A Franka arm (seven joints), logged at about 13 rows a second.
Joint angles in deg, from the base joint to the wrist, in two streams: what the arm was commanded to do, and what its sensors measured. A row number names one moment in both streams.
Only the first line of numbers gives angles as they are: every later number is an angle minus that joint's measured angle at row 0.
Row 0, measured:
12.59 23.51 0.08 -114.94 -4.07 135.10 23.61
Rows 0 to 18, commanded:
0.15 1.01 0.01 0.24 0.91 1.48 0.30
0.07 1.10 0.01 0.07 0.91 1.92 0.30
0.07 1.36 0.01 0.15 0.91 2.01 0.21
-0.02 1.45 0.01 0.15 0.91 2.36 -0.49
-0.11 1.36 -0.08 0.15 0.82 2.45 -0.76
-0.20 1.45 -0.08 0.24 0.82 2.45 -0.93
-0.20 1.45 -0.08 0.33 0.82 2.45 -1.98
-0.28 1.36 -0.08 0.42 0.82 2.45 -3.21
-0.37 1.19 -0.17 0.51 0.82 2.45 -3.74
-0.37 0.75 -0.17 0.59 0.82 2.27 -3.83
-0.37 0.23 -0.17 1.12 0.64 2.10 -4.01
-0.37 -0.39 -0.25 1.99 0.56 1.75 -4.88
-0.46 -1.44 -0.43 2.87 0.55 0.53 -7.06
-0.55 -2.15 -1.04 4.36 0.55 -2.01 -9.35
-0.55 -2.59 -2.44 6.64 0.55 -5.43 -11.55
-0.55 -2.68 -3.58 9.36 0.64 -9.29 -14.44
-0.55 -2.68 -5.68 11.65 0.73 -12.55 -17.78
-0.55 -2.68 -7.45 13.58 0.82 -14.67 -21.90
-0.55 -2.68 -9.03 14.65 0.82 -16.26 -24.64
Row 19, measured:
-0.45 -2.87 -6.70 11.73 0.00 -12.59 -18.95
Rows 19 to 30, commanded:
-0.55 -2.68 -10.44 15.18 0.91 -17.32 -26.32
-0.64 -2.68 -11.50 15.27 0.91 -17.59 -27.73
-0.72 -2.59 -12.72 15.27 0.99 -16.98 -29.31
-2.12 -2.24 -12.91 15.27 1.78 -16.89 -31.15
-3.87 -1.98 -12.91 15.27 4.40 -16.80 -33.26
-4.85 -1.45 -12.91 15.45 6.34 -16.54 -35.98
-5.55 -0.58 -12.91 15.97 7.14 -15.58 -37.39
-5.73 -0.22 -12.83 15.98 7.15 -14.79 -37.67
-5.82 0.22 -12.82 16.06 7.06 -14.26 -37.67
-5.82 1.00 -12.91 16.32 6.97 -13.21 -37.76
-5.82 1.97 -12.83 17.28 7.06 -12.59 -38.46
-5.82 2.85 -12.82 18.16 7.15 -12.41 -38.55
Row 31, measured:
-5.67 0.61 -12.93 15.02 6.00 -12.45 -36.88
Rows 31 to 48, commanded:
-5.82 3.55 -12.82 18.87 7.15 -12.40 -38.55
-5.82 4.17 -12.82 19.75 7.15 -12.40 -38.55
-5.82 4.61 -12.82 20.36 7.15 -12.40 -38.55
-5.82 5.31 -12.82 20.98 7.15 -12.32 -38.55
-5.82 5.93 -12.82 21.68 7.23 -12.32 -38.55
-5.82 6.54 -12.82 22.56 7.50 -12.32 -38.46
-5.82 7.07 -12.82 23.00 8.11 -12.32 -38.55
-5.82 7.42 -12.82 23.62 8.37 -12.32 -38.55
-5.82 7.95 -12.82 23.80 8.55 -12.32 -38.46
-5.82 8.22 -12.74 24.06 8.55 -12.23 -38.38
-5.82 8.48 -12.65 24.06 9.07 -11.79 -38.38
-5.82 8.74 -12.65 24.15 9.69 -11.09 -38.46
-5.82 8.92 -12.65 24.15 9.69 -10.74 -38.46
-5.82 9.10 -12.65 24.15 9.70 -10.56 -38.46
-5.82 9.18 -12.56 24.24 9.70 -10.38 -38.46
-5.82 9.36 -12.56 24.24 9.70 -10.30 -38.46
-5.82 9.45 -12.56 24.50 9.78 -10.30 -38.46
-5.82 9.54 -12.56 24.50 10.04 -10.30 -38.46
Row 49, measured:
-5.59 8.18 -12.77 22.86 8.58 -10.38 -37.36
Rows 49 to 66, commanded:
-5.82 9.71 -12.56 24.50 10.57 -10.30 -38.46
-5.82 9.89 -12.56 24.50 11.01 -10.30 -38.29
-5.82 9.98 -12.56 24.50 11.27 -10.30 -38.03
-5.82 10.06 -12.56 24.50 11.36 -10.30 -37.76
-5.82 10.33 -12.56 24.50 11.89 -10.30 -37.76
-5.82 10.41 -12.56 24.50 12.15 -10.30 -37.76
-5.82 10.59 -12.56 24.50 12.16 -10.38 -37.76
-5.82 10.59 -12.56 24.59 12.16 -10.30 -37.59
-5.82 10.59 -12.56 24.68 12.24 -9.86 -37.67
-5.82 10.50 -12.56 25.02 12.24 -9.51 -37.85
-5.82 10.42 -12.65 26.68 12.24 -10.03 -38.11
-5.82 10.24 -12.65 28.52 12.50 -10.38 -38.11
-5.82 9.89 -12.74 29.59 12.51 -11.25 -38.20
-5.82 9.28 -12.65 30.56 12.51 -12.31 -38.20
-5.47 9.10 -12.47 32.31 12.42 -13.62 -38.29
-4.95 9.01 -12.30 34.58 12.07 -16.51 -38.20
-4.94 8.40 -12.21 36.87 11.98 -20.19 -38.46
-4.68 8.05 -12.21 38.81 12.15 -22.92 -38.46
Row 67, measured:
-4.84 8.98 -12.52 34.79 11.17 -17.29 -37.41
